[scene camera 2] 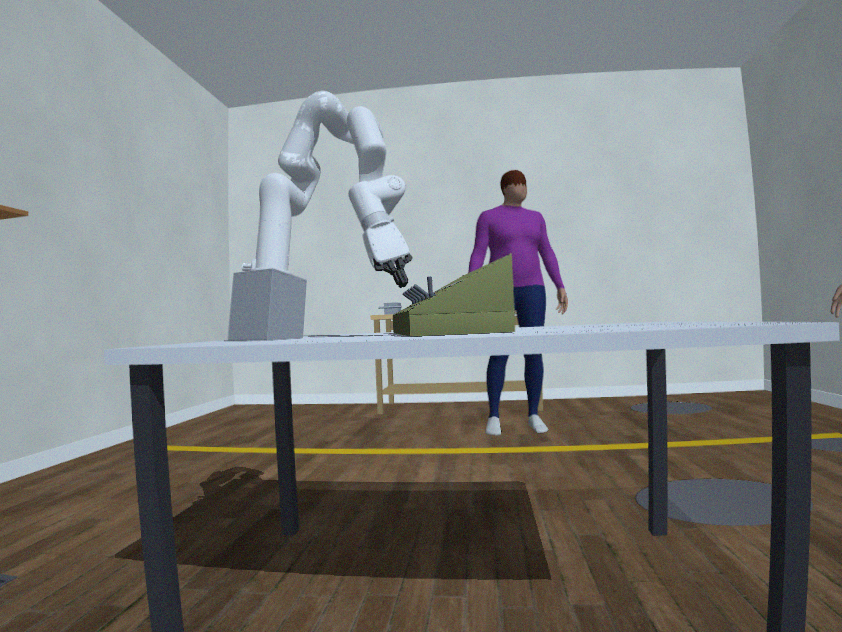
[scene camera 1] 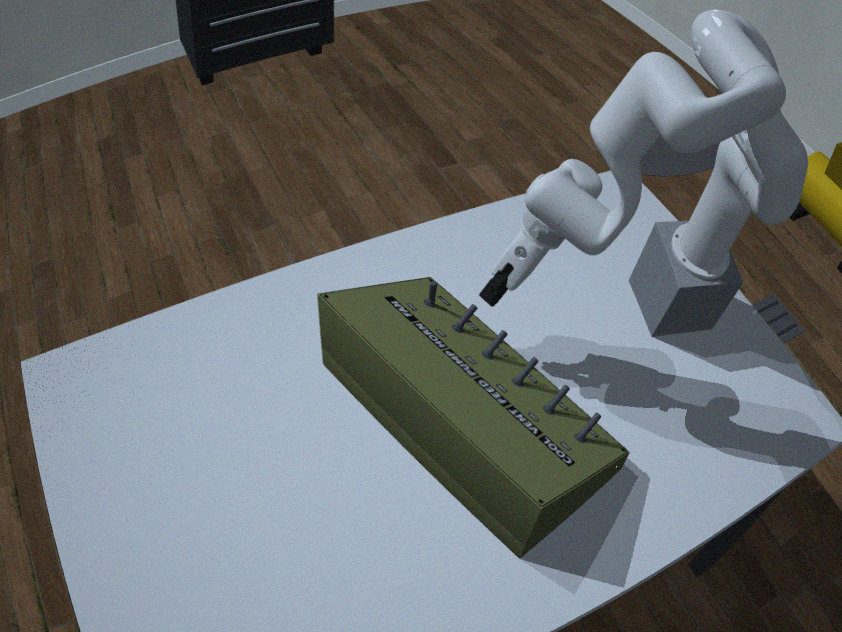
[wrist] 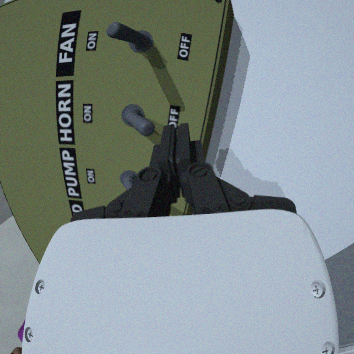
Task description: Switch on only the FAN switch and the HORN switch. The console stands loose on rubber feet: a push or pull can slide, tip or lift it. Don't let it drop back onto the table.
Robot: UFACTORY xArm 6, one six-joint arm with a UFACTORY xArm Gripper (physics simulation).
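Frame: origin at the arm's base, x ahead, y left, z up, level; metres.
Seen in the pictures: gripper, between the fingertips: [scene camera 2: 404, 285] [scene camera 1: 487, 299] [wrist: 178, 142]; arm's base, origin of its link: [scene camera 2: 270, 276] [scene camera 1: 700, 251].
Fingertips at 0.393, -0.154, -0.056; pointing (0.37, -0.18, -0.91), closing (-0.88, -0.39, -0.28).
Pixels of each thing's top centre, then the offset from my fingertips to it, as dx, dy, dz.
- FAN lever, centre of its top: [wrist: 110, 28] [scene camera 1: 433, 282] [scene camera 2: 429, 276] +0.065, -0.068, +0.015
- HORN lever, centre of its top: [wrist: 125, 125] [scene camera 1: 467, 309] +0.043, +0.002, +0.003
- PUMP lever, centre of its top: [wrist: 124, 201] [scene camera 1: 497, 335] +0.034, +0.073, +0.003
- FEED lever, centre of its top: [scene camera 1: 529, 363] +0.025, +0.145, +0.003
- VENT lever, centre of its top: [scene camera 1: 560, 391] +0.016, +0.216, +0.003
- COOL lever, centre of its top: [scene camera 1: 592, 419] +0.007, +0.288, +0.003
The olive console [scene camera 1: 435, 401] [scene camera 2: 476, 306] [wrist: 30, 100] sits level on the table, its sloped top carrying a row of grey levers. The FAN lever [scene camera 1: 432, 293] [scene camera 2: 429, 286] [wrist: 127, 35] leans toward its ON label, unlike the others. The HORN lever [scene camera 1: 465, 318] [wrist: 138, 120] leans toward its OFF label. The PUMP lever [scene camera 1: 495, 344] [wrist: 128, 179] is partly hidden behind the fingers in the wrist view. My gripper [scene camera 1: 491, 297] [scene camera 2: 402, 282] [wrist: 178, 142] is shut and empty, above the console's lower edge on the OFF side of the HORN lever, with a small gap seen in scene camera 1.
The FEED lever [scene camera 1: 525, 371], VENT lever [scene camera 1: 556, 399] and COOL lever [scene camera 1: 588, 427] continue the row, leaning like HORN. The white table [scene camera 1: 204, 442] [scene camera 2: 612, 336] carries the arm's grey base block [scene camera 1: 669, 292] [scene camera 2: 267, 306]. A person [scene camera 2: 514, 244] stands behind the table.
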